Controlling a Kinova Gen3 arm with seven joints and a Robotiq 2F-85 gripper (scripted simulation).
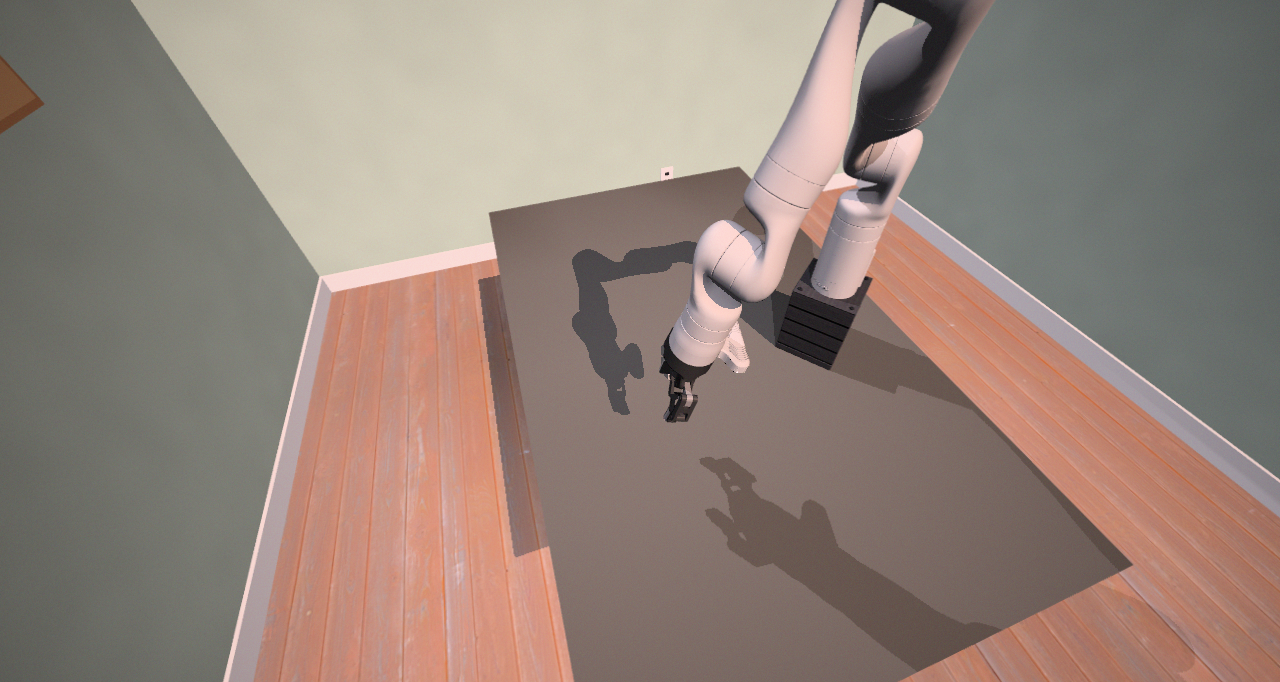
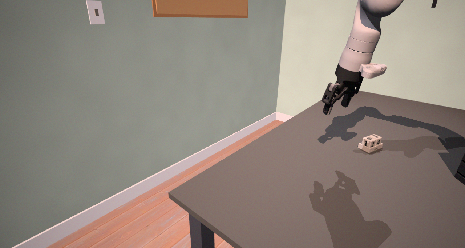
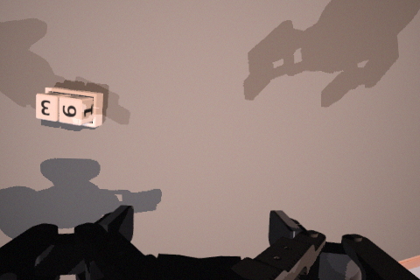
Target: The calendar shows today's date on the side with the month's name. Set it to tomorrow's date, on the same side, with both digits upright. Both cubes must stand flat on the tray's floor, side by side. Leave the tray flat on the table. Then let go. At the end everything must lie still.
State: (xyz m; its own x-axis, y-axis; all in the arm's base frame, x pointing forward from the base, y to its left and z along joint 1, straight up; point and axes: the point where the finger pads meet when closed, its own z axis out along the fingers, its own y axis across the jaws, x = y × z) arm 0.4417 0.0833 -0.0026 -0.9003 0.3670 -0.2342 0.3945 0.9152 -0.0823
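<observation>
The cube is 180 mm to the right of my hand, 150 mm below it and 130 mm behind it. From my hand the other things lie so: pale tray: 170 mm below, 160 mm to the right, 120 mm behind.
</observation>
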